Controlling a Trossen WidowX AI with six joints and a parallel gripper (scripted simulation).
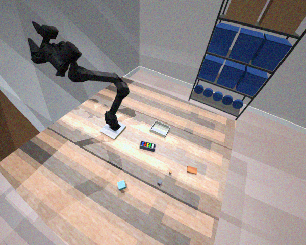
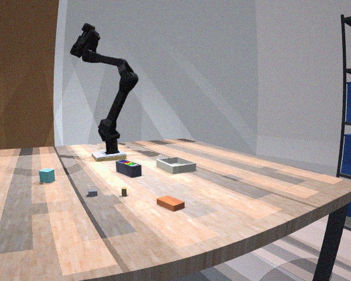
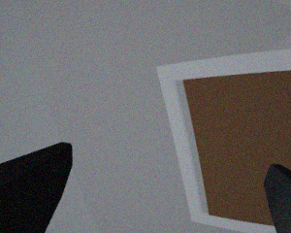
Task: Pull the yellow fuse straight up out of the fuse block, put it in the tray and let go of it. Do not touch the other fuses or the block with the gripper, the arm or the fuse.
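My gripper tip is now 53 cm short of the yellow fuse, 19 cm to the right of it and 62 cm above it. Also, from my gripper tip: cyan cube (58 cm ahead, 10 cm to the right, 62 cm below); then grey block (73 cm ahead, 5 cm to the left, 64 cm below); then tray (50 cm ahead, 38 cm to the left, 64 cm below).
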